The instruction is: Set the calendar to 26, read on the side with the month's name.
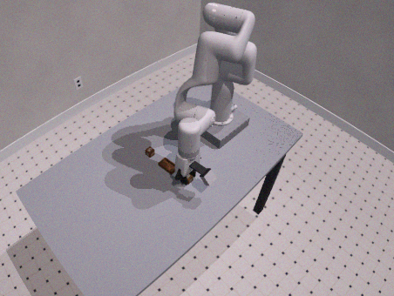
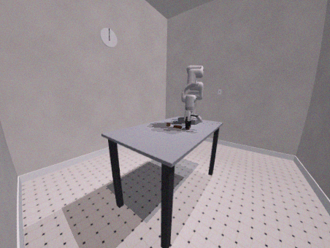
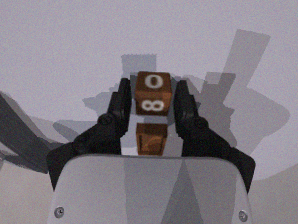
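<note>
Now: hand 2 cm above the brown cube. From my hand the other things lie so: brown wooden tray (2 cm ahead, 10 cm to the right, 2 cm below).
</note>
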